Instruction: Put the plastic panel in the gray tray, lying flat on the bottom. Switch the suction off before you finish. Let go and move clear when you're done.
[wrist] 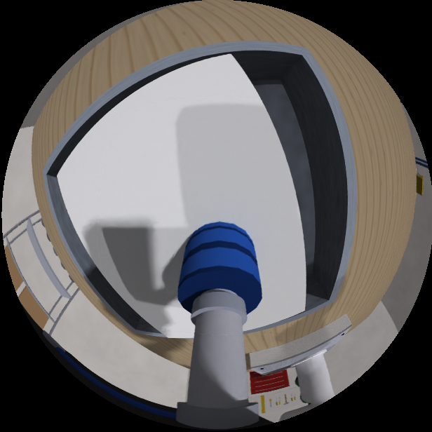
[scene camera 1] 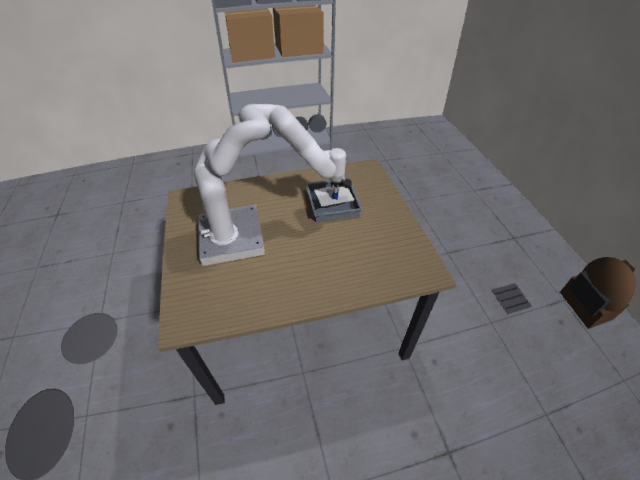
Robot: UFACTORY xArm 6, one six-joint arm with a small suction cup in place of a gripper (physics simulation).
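The plastic panel is a thin white sheet that looks roughly level, within the outline of the gray tray. Its sides run nearly parallel to the tray walls. In the wrist view it lies close to the left walls, and a strip of dark tray floor shows along its right side. My blue suction cup is on the panel's upper face and holds it. The panel's underside is hidden, so I cannot tell whether it touches the bottom.
The tray stands near the back right of the wooden table. The robot's base plate is on the table's left part. A shelf rack with cardboard boxes stands behind the table.
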